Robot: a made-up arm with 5 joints. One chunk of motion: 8 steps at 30 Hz.
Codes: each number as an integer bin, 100 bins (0 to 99) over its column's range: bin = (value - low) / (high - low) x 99, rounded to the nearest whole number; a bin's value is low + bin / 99 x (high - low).
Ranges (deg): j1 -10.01..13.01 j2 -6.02..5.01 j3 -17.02..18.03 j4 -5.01..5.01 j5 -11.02..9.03
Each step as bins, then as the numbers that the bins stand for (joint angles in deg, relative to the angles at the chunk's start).
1 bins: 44 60 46 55 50
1 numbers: 0.22 0.66 -0.73 0.56 -0.89
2 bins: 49 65 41 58 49
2 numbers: 1.38 1.22 -2.50 0.86 -1.10
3 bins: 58 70 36 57 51
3 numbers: 3.48 1.78 -4.27 0.76 -0.69
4 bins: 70 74 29 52 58
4 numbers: 6.27 2.22 -6.75 0.25 0.73
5 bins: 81 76 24 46 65
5 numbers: 8.82 2.45 -8.52 -0.35 2.14
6 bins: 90 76 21 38 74
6 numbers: 10.92 2.45 -9.59 -1.16 3.97
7 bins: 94 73 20 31 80
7 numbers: 11.85 2.11 -9.94 -1.87 5.18
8 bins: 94 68 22 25 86
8 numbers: 11.85 1.56 -9.23 -2.48 6.40
